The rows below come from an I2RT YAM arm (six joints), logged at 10 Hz.
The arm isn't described. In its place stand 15 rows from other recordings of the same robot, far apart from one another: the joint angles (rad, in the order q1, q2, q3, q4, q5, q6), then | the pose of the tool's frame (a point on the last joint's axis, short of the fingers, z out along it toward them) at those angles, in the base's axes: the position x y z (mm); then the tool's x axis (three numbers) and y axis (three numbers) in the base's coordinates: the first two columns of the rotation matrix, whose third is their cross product.
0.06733 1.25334 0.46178 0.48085 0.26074 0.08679 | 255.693, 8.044, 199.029, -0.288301, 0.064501, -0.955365, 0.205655, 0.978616, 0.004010
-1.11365 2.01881 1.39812 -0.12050 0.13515 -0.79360 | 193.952, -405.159, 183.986, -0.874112, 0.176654, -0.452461, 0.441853, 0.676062, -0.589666
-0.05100 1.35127 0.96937 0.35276 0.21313 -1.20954 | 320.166, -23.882, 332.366, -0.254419, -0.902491, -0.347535, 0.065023, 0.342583, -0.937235
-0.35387 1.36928 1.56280 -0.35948 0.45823 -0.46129 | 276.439, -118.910, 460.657, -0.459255, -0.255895, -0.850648, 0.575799, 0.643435, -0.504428
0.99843 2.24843 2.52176 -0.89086 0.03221 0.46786 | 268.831, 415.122, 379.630, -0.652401, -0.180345, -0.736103, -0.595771, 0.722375, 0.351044
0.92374 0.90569 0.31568 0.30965 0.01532 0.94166 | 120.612, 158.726, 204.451, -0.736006, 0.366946, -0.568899, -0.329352, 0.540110, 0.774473
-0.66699 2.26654 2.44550 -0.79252 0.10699 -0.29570 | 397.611, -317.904, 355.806, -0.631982, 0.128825, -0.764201, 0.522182, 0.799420, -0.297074
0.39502 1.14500 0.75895 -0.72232 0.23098 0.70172 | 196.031, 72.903, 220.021, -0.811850, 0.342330, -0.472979, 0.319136, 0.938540, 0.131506
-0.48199 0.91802 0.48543 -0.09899 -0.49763 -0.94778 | 183.307, -76.717, 221.620, -0.296771, -0.650125, -0.699475, -0.339832, 0.756423, -0.558872
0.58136 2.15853 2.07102 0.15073 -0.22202 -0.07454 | 433.773, 294.419, 378.428, 0.106222, -0.017123, -0.994195, -0.713410, 0.695175, -0.088195
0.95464 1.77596 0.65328 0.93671 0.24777 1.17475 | 203.988, 272.963, 157.087, -0.642661, 0.640142, -0.420957, -0.152903, 0.431228, 0.889192
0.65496 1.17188 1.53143 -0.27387 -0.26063 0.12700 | 179.735, 149.615, 508.416, -0.033015, 0.128955, -0.991101, -0.794389, 0.598384, 0.104320
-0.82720 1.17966 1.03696 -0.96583 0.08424 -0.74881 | 146.192, -163.380, 284.127, -0.960402, 0.042160, -0.275410, 0.143373, 0.922349, -0.358771
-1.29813 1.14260 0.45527 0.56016 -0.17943 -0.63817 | 72.357, -235.168, 230.769, -0.563540, -0.161315, -0.810185, 0.702459, 0.422523, -0.572736
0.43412 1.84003 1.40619 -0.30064 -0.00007 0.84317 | 380.213, 176.276, 245.991, -0.718532, 0.489982, -0.493588, 0.174272, 0.813897, 0.554258
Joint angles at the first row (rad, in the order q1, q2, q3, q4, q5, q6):
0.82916, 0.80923, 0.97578, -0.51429, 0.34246, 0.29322
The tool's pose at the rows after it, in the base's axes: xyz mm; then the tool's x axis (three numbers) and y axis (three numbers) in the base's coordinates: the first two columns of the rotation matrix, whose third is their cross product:
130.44, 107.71, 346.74, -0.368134, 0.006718, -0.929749, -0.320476, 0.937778, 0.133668
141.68, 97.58, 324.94, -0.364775, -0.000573, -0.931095, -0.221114, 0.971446, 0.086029
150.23, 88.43, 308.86, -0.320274, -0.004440, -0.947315, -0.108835, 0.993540, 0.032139
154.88, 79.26, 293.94, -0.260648, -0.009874, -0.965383, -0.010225, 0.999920, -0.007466
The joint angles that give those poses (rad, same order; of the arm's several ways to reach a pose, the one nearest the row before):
0.76476, 0.77910, 0.89149, -0.48796, 0.36163, 0.28139
0.68330, 0.76873, 0.80551, -0.43139, 0.39743, 0.25195
0.62598, 0.75718, 0.72433, -0.33413, 0.47739, 0.20873
0.58012, 0.73363, 0.63500, -0.21214, 0.54981, 0.15854

